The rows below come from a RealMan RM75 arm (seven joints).
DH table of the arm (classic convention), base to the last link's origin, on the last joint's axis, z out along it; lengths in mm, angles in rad. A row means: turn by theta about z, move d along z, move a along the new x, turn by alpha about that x. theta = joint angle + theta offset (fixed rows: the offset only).
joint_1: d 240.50  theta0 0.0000  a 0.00  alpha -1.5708
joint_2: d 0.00  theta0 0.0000  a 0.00  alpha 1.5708
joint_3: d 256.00  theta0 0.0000  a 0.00  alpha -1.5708
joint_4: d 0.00  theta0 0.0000  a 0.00  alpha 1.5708
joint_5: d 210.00  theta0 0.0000  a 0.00  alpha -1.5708
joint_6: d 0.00  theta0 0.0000  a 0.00  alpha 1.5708
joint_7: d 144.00  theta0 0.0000  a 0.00  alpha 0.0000
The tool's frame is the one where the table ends.
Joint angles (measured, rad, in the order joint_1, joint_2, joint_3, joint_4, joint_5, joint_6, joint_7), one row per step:
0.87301, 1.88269, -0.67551, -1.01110, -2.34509, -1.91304, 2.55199
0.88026, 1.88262, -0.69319, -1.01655, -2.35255, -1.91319, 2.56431
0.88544, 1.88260, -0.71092, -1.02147, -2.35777, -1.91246, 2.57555
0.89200, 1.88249, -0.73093, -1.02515, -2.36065, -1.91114, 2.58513
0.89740, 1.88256, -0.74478, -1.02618, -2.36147, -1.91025, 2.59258
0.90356, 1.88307, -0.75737, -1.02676, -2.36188, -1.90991, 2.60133
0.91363, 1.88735, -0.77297, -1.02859, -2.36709, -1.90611, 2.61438
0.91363, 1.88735, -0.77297, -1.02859, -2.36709, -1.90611, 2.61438
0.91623, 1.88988, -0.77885, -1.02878, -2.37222, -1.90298, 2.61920
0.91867, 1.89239, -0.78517, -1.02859, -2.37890, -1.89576, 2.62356
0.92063, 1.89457, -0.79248, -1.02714, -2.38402, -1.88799, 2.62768
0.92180, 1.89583, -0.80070, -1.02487, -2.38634, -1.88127, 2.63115
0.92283, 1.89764, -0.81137, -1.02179, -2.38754, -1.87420, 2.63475
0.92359, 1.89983, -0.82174, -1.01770, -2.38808, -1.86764, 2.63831
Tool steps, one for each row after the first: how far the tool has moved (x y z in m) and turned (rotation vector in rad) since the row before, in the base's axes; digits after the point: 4 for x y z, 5 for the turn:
-0.0030, 0.0008, -0.0014, -0.00769, -0.01973, 0.00031
-0.0024, 0.0006, -0.0015, -0.00676, -0.01783, 0.00010
-0.0032, 0.0007, -0.0019, -0.00800, -0.01738, 0.00421
-0.0025, 0.0005, -0.0016, -0.00658, -0.01038, 0.00256
-0.0028, 0.0005, -0.0017, -0.00690, -0.00862, 0.00154
-0.0042, 0.0011, -0.0033, -0.00676, -0.01276, 0.00104
0.0000, 0.0000, 0.0000, 0.00000, 0.00000, 0.00000
-0.0007, 0.0004, -0.0016, -0.00165, -0.00695, -0.00224
-0.0004, 0.0009, -0.0017, 0.00208, -0.00847, -0.00241
-0.0003, 0.0009, -0.0018, 0.00140, -0.00769, -0.00239
-0.0002, 0.0006, -0.0017, -0.00020, -0.00631, -0.00165
-0.0003, 0.0005, -0.0024, -0.00229, -0.00660, -0.00116
-0.0002, 0.0002, -0.0026, -0.00363, -0.00537, -0.00192

